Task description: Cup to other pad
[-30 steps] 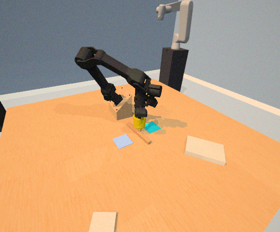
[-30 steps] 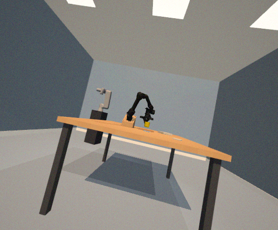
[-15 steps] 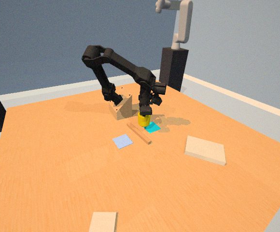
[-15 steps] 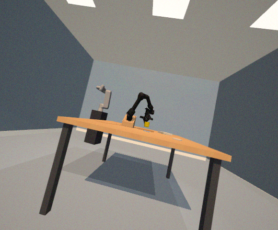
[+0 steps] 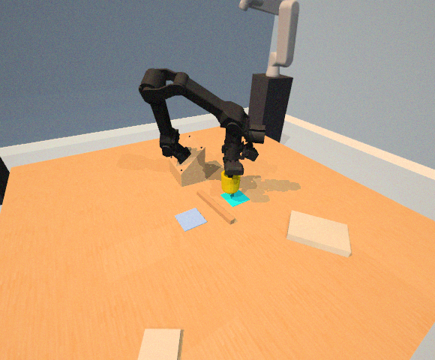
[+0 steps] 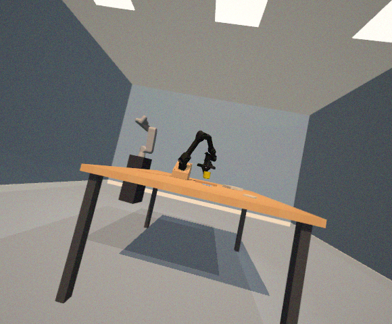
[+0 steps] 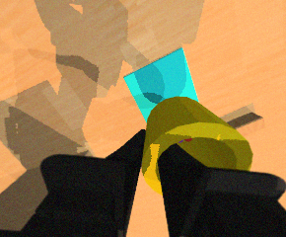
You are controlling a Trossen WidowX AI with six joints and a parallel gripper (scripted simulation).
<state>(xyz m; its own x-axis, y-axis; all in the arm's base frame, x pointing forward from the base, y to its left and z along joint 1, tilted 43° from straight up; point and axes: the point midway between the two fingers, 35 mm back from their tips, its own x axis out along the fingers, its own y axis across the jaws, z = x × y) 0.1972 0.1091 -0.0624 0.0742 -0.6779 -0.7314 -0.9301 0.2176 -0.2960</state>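
Now: the cyan pad 9 cm below my gripper tip, 2 cm to the left of it and 2 cm ahead of it. The rest, counted from my gripper tip: yellow cup 2 cm ahead, 1 cm to the right; then wooden bar 8 cm to the right, 8 cm below, 5 cm ahead; then pale blue pad 19 cm to the right, 9 cm below, 7 cm ahead.
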